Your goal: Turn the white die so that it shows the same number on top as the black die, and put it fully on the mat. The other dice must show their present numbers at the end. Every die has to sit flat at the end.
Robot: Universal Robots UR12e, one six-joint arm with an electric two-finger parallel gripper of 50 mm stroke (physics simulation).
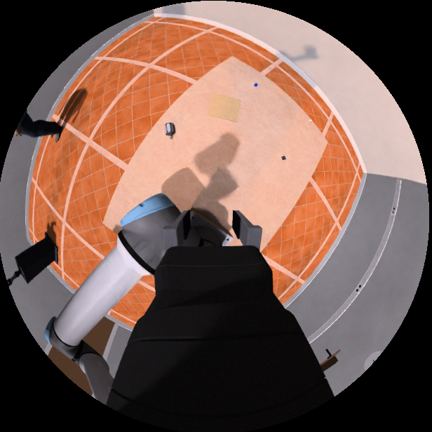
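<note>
The black die (283, 158) lies on the right part of the pale table top. A tiny whitish thing (310, 120), probably the white die, lies near the table's upper right edge. A blue die (256, 85) lies near the top corner. The pale yellow mat (224, 107) lies flat to the lower left of the blue die. The numbers on the dice are too small to read. My gripper (211, 218) is open, with nothing between its fingers. It is high above the table and well away from the dice and the mat.
A small grey object (170, 129) stands on the table left of the mat. The arm (100, 300) and its base plate fill the lower left and centre. Shadows of the arm fall across the middle of the pale table top (260, 195). A black stand (37, 257) is at the far left.
</note>
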